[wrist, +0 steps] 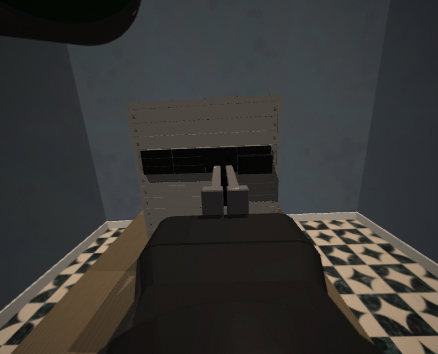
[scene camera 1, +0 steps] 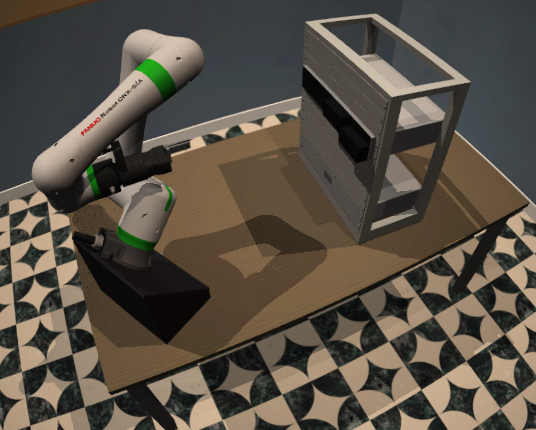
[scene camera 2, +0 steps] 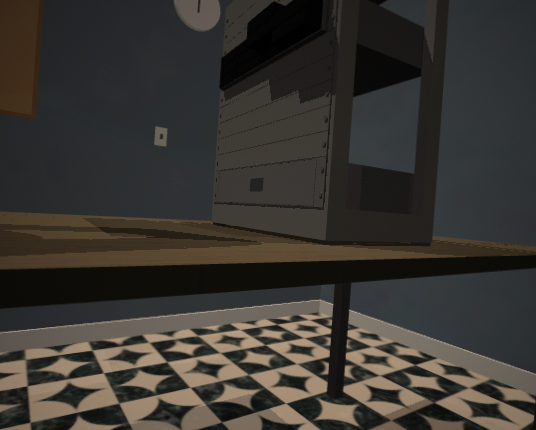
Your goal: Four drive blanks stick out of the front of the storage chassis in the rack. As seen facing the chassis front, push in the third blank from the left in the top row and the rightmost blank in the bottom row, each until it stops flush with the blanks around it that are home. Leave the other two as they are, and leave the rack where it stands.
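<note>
The storage chassis is a black band across the front of the grey rack. Stepped black blocks stick out of its middle and right part: a middle block and a right block. Dark shading hides the lines between single blanks, so I cannot tell each blank or its row. My gripper is shut and empty. It points at the rack from well in front, apart from it; in the wrist view the fingertips overlap the band's lower edge, right of its middle.
The rack stands on the wooden table, with grey filler panels above and below the chassis. The arm's black wedge base sits at the table's other end. A wall clock hangs behind the rack.
</note>
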